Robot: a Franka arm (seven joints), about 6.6 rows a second.
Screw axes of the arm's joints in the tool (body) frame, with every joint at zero. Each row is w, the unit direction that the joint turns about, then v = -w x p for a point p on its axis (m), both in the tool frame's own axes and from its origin. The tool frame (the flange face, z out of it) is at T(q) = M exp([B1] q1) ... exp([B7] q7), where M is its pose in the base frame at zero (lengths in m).
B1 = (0, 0, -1, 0.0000, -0.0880, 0.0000)
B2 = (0, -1, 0, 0.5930, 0.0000, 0.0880)
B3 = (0, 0, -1, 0.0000, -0.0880, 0.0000)
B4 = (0, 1, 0, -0.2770, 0.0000, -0.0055)
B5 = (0, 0, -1, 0.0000, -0.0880, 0.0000)
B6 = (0, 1, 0, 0.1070, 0.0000, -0.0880)
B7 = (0, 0, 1, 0.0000, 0.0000, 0.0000)
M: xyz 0.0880 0.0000 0.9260 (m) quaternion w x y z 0 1 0 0
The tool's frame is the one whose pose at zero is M.
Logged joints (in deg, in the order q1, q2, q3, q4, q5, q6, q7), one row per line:
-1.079 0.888 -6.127 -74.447 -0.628 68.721 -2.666
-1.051 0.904 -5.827 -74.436 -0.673 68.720 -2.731
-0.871 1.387 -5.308 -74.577 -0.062 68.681 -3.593
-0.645 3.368 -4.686 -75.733 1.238 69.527 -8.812
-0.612 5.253 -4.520 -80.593 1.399 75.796 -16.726
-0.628 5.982 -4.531 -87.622 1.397 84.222 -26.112
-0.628 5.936 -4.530 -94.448 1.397 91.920 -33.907
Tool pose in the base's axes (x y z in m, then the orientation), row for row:
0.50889 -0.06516 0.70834 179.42 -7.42 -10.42
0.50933 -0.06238 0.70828 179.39 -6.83 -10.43
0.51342 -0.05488 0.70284 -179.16 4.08 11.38
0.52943 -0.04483 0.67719 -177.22 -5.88 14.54
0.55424 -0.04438 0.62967 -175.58 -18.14 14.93
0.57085 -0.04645 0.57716 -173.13 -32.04 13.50
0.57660 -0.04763 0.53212 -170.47 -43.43 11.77
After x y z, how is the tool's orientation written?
As a rotation vector, in degrees.
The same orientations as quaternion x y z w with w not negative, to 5 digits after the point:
0.99747 -0.04125 -0.05793 0.00109
0.99759 -0.03798 -0.05800 0.00155
-0.99772 0.02272 0.06337 0.00378
-0.99594 -0.03304 0.08171 0.01821
-0.99086 -0.10237 0.08426 0.02491
-0.97999 -0.18136 0.07642 0.02978
-0.96638 -0.24620 0.06672 0.03221

